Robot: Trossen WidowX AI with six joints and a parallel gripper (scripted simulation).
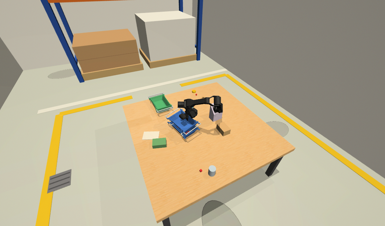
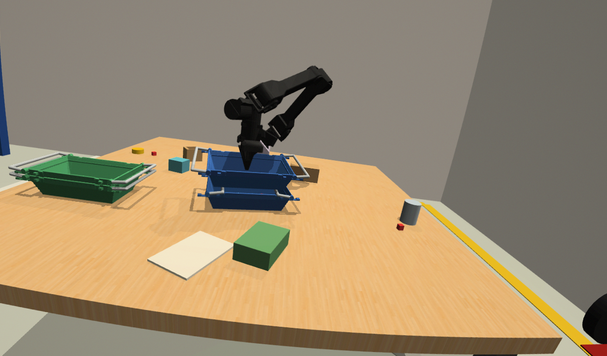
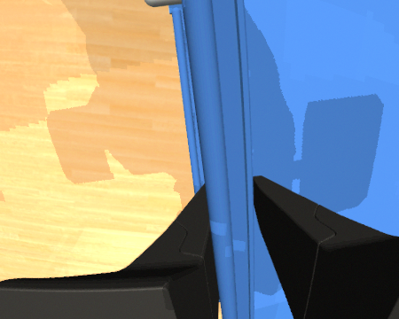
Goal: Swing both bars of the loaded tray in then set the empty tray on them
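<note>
The blue tray lies 7 cm ahead of my gripper tip, 1 cm to the left of it and 3 cm above it. The rest, counted from my gripper tip: cream sheet: 37 cm ahead, 8 cm to the right, 9 cm below; then teal cube: 19 cm behind, 27 cm to the right, 7 cm below; then green block: 34 cm ahead, 6 cm to the left, 7 cm below.
</note>
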